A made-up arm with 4 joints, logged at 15 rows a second.
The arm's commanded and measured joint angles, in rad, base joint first. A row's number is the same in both.
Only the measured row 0 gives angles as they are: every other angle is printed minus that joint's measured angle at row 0.
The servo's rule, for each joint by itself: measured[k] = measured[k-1] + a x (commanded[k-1-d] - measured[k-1]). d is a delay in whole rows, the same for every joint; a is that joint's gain. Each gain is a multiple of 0.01, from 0.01 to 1. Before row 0 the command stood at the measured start. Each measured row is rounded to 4 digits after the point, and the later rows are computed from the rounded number. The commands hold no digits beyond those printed.
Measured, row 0:
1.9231 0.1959 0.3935 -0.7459
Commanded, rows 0 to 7:
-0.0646 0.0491 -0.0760 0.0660
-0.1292 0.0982 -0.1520 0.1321
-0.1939 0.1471 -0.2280 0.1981
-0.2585 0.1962 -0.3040 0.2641
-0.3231 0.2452 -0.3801 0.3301
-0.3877 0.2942 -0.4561 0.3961
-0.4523 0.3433 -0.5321 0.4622
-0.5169 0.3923 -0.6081 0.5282
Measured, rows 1 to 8:
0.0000 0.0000 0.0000 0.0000
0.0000 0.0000 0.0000 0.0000
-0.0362 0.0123 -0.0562 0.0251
-0.0883 0.0338 -0.1271 0.0658
-0.1474 0.0621 -0.2018 0.1161
-0.2096 0.0956 -0.2774 0.1723
-0.2732 0.1330 -0.3534 0.2323
-0.3373 0.1733 -0.4294 0.2945
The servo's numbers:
d 2
a 0.56 0.25 0.74 0.38

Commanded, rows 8 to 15:
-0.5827 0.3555 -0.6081 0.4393
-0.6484 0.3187 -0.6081 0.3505
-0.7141 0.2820 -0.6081 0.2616
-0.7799 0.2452 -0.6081 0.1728
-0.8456 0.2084 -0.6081 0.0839
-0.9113 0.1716 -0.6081 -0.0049
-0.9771 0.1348 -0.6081 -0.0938
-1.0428 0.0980 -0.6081 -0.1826
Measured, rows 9 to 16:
-0.4017 0.2158 -0.5054 0.3582
-0.4662 0.2599 -0.5814 0.4228
-0.5314 0.2838 -0.6012 0.4291
-0.5969 0.2925 -0.6063 0.3992
-0.6625 0.2899 -0.6076 0.3469
-0.7282 0.2787 -0.6080 0.2807
-0.7939 0.2611 -0.6081 0.2059
-0.8596 0.2387 -0.6081 0.1258

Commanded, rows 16 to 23:
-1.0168 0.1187 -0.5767 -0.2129
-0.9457 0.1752 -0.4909 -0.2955
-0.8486 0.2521 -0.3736 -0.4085
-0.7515 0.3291 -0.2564 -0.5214
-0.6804 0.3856 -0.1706 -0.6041
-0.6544 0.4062 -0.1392 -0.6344
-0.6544 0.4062 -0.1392 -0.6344
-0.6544 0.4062 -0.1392 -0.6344
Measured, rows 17 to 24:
-0.9254 0.2127 -0.6081 0.0424
-0.9911 0.1840 -0.6081 -0.0431
-1.0055 0.1677 -0.5849 -0.1076
-0.9720 0.1696 -0.5153 -0.1790
-0.9029 0.1902 -0.4104 -0.2662
-0.8181 0.2249 -0.2964 -0.3632
-0.7410 0.2651 -0.2033 -0.4547
-0.6925 0.3004 -0.1559 -0.5230

